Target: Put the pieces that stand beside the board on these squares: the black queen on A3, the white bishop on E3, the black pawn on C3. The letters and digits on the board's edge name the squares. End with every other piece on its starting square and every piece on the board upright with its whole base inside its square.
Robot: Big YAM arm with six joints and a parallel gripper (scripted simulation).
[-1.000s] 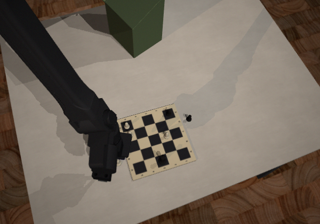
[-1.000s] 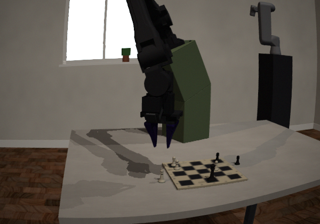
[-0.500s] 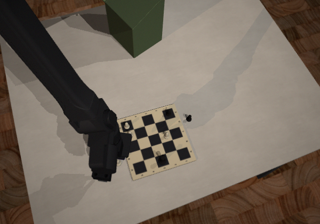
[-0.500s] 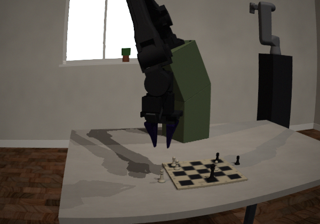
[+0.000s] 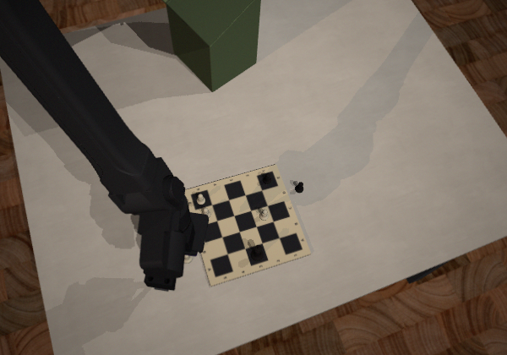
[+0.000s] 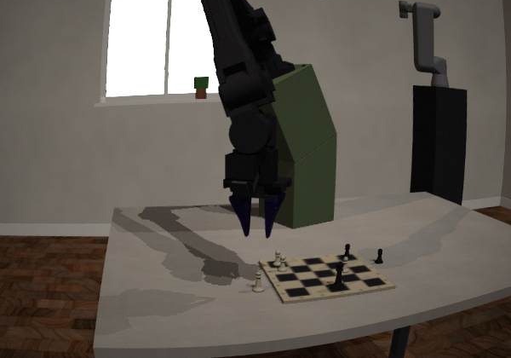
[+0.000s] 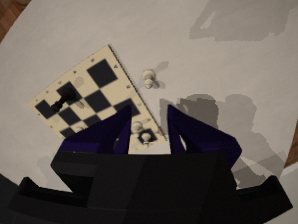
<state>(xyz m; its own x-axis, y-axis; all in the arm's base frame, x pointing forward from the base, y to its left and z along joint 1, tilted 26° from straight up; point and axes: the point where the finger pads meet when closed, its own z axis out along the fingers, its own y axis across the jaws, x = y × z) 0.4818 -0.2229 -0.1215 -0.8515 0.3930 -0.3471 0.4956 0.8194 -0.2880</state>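
The white bishop is 9 cm below my hand. From my hand the other things lie so: black queen (4 cm ahead, 14 cm to the left, 8 cm below); then chessboard (3 cm behind, 15 cm to the left, 11 cm below).
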